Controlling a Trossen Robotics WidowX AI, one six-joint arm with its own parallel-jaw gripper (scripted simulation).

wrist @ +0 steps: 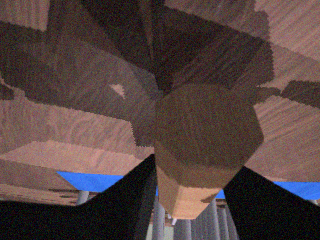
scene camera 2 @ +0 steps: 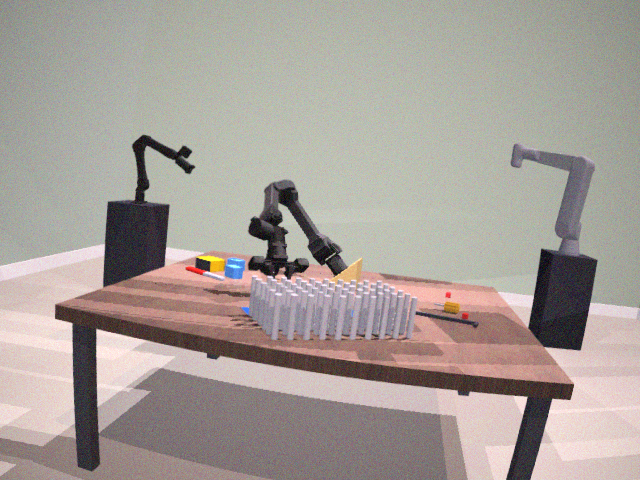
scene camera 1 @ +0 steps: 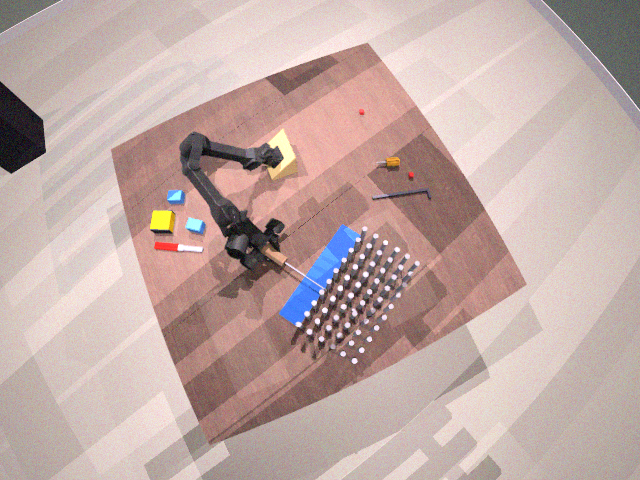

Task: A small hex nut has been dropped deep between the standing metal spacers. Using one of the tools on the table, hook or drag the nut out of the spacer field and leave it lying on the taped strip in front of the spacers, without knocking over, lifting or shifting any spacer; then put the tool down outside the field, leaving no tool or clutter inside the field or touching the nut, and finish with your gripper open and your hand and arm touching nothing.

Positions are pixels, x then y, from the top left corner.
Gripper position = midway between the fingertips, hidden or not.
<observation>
The gripper shows in the wrist view (188,162), in scene camera 2 (280,289) and in scene camera 1 (276,257).
</observation>
